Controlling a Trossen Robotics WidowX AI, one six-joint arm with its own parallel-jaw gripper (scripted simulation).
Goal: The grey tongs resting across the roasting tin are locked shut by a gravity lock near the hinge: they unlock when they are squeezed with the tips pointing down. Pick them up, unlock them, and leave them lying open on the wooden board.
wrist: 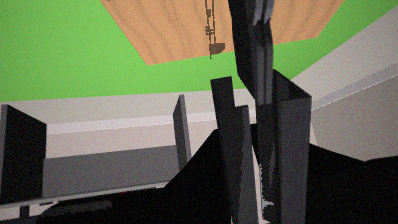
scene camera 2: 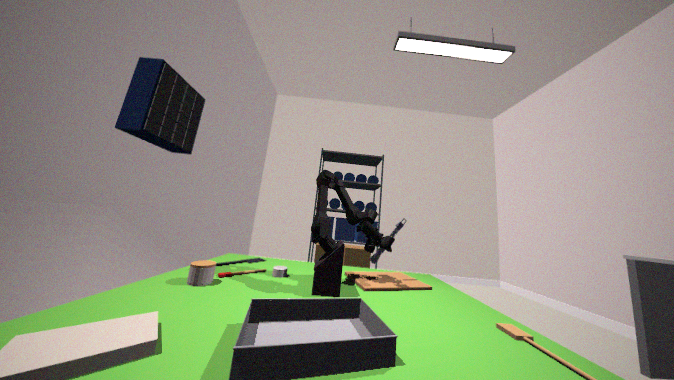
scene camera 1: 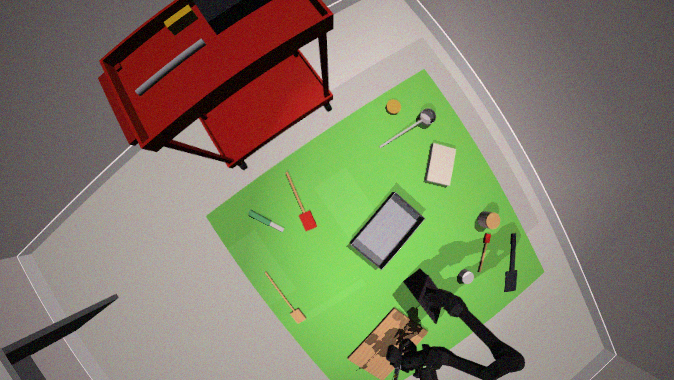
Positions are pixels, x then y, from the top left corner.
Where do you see a grey roasting tin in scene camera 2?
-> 276, 331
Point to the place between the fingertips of the gripper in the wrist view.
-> At 236, 135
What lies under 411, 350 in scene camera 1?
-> The gripper.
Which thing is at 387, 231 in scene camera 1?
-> A grey roasting tin.
